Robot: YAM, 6 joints.
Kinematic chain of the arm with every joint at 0, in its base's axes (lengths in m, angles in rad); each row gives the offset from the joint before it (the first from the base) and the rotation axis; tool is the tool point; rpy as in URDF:
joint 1: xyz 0 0 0.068 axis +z
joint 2: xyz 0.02 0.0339 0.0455 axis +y
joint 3: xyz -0.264 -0.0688 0 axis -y
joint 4: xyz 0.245 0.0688 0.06 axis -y
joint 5: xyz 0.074 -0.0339 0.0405 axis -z
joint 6: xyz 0.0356 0 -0.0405 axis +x
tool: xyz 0 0 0 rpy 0 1.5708 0
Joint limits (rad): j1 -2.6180..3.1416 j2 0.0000..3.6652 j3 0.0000..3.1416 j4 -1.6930..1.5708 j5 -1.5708..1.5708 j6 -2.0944..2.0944
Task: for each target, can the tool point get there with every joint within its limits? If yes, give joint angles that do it. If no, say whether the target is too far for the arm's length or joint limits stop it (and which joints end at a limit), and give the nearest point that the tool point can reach.
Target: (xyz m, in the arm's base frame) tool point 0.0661 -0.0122 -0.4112
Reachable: no: joint limits stop it (at a limit: joint 2) | nearest point 0.0953 -0.0176 -0.3470 | short by 0.071 m
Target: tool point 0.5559 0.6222 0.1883
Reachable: no: too far | nearest point 0.4285 0.4797 0.1707 | short by 0.192 m
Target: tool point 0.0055 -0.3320 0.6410
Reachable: yes | joints -1.5779 2.0209 2.5974 0.7681 -0.2235 -0.7407
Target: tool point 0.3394 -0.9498 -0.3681
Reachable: no: too far | nearest point 0.1961 -0.5487 -0.1606 | short by 0.474 m
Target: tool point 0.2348 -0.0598 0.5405
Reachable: yes | joints -0.2654 1.2907 1.7928 -0.4764 -0.1083 -1.5313
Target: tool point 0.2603 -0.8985 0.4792
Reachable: no: too far | nearest point 0.1673 -0.5774 0.3457 | short by 0.360 m
